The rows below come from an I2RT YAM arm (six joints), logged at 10 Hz.
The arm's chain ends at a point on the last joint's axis. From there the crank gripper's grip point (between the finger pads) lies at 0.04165 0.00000 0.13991 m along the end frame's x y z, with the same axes.
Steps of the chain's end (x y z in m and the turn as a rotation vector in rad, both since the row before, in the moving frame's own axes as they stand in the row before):
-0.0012, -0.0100, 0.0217, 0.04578, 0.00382, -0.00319
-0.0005, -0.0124, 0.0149, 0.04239, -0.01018, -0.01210
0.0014, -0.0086, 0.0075, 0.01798, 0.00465, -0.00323
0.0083, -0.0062, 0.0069, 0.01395, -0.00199, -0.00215
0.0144, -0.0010, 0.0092, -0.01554, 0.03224, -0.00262
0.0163, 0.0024, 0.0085, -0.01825, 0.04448, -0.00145
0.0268, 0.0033, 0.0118, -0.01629, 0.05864, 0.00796
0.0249, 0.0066, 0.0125, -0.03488, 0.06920, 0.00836
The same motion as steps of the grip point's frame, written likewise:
-0.0007, -0.0165, 0.0214, 0.04578, 0.00382, -0.00319
-0.0020, -0.0188, 0.0152, 0.04239, -0.01018, -0.01210
0.0020, -0.0112, 0.0073, 0.01798, 0.00465, -0.00323
0.0080, -0.0082, 0.0070, 0.01395, -0.00199, -0.00215
0.0189, 0.0010, 0.0078, -0.01554, 0.03224, -0.00262
0.0225, 0.0049, 0.0065, -0.01825, 0.04448, -0.00145
0.0349, 0.0059, 0.0091, -0.01629, 0.05864, 0.00796
0.0345, 0.0118, 0.0092, -0.03488, 0.06920, 0.00836

